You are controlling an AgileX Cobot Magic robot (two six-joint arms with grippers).
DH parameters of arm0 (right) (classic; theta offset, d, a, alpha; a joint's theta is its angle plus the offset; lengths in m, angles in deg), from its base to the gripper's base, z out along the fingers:
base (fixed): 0 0 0 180
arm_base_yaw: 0 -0.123 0 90
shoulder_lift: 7.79 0 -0.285 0
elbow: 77.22 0 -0.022 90
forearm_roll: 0 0.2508 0 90
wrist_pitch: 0 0 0.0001 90
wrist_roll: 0 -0.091 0 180
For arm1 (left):
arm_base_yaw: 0 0.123 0 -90
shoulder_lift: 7.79 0 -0.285 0
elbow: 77.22 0 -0.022 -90
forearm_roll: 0 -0.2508 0 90
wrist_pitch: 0 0 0.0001 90
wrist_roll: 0 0.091 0 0
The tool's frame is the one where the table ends.
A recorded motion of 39 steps. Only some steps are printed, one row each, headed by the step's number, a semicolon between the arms.
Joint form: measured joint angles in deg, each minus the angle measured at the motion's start. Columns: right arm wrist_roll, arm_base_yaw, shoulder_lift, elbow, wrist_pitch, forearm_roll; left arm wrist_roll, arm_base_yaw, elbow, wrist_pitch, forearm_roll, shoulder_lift.
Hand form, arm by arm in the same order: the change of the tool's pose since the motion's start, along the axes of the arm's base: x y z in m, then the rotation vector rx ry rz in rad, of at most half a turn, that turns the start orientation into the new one. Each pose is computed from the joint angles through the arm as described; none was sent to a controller.
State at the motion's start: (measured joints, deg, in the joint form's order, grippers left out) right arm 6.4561 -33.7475 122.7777 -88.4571 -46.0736 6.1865; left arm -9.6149 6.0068 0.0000 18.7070 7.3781 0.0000
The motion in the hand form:
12: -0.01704 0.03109 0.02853 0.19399 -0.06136 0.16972; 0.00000 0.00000 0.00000 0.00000 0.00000 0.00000
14: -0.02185 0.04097 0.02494 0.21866 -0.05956 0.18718; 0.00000 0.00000 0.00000 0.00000 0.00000 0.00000
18: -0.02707 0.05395 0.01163 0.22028 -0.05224 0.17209; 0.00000 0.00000 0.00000 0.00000 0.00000 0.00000
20: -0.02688 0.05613 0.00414 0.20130 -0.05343 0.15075; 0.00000 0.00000 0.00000 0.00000 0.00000 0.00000
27: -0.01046 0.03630 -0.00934 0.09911 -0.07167 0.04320; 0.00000 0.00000 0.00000 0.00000 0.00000 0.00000
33: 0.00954 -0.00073 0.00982 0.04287 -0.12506 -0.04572; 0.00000 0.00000 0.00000 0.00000 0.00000 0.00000
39: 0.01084 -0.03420 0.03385 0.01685 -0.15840 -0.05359; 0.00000 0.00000 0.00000 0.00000 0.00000 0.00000
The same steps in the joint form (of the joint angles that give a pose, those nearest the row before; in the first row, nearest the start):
12: 15.33 -2.76 -3.22 0.25 4.01 14.05; 0.00 0.00 0.00 0.00 0.00 0.00
14: 16.64 -3.95 -2.58 0.24 5.13 16.14; 0.00 0.00 0.00 0.00 0.00 0.00
18: 14.34 -5.82 -0.69 0.16 7.30 15.96; 0.00 0.00 0.00 0.00 0.00 0.00
20: 11.60 -6.30 0.28 0.10 8.23 13.94; 0.00 0.00 0.00 0.00 0.00 0.00
27: 1.11 -4.27 1.75 0.05 8.43 3.63; 0.00 0.00 0.00 0.00 0.00 0.00
33: -3.65 0.23 -1.25 0.66 6.97 -3.22; 0.00 0.00 0.00 0.00 0.00 0.00
39: -1.15 3.87 -6.52 3.97 5.74 -4.71; 0.00 0.00 0.00 0.00 0.00 0.00

